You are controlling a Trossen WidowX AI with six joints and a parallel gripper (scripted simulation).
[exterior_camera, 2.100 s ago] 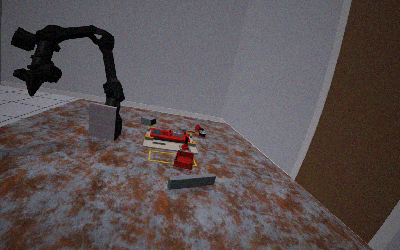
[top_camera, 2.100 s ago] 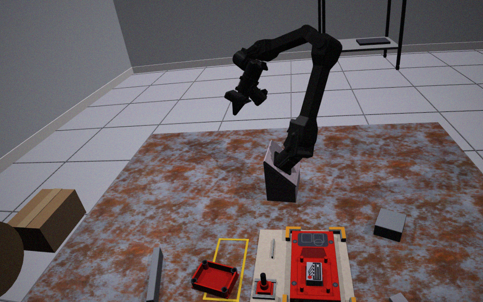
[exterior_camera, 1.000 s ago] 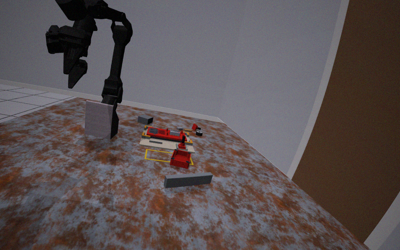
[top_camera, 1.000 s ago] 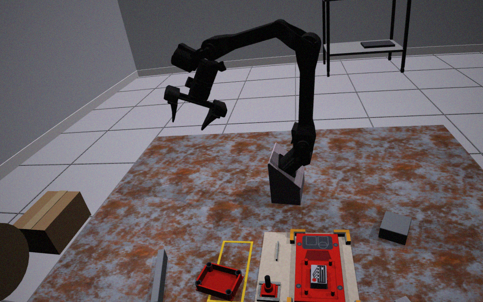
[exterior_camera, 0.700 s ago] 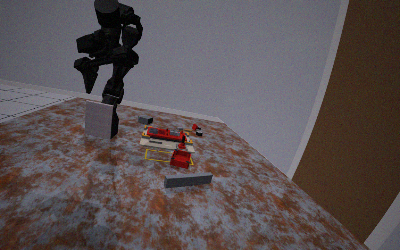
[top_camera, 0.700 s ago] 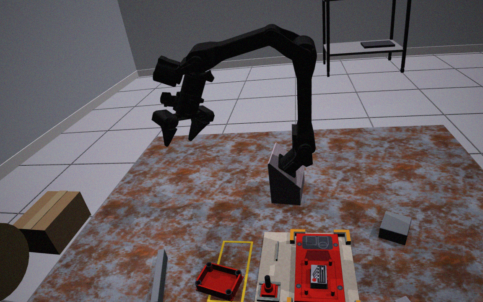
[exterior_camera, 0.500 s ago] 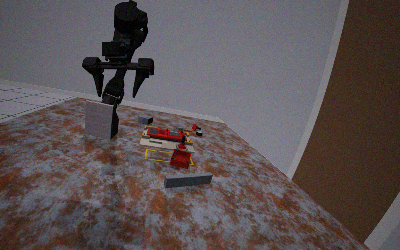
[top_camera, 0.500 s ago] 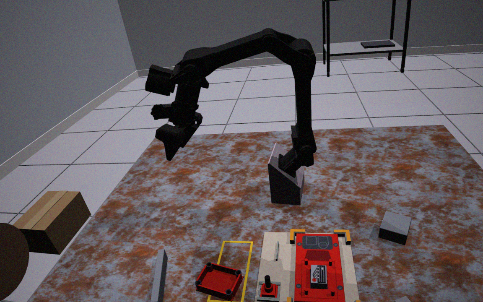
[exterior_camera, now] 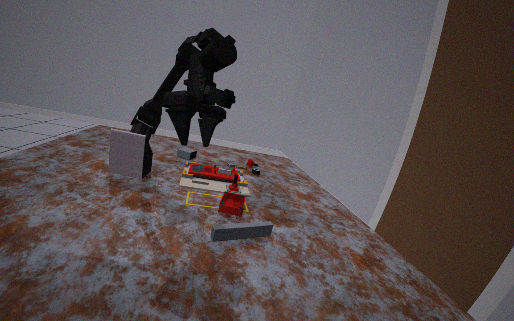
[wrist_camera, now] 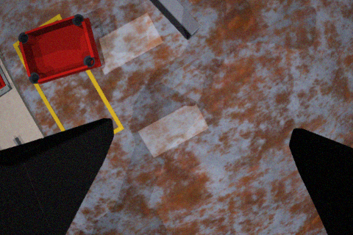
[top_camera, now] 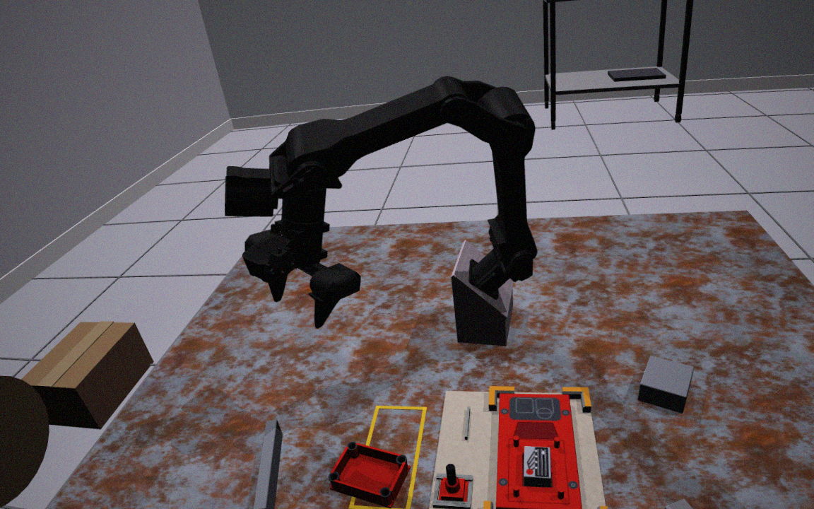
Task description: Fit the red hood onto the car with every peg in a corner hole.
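Right now my gripper tip is 13 cm short of the red hood, 11 cm to the right of it and 19 cm above it. From my gripper tip the other things lie so: engine block (13 cm ahead, 35 cm to the left, 17 cm below); jig (10 cm ahead, 33 cm to the left, 18 cm below).
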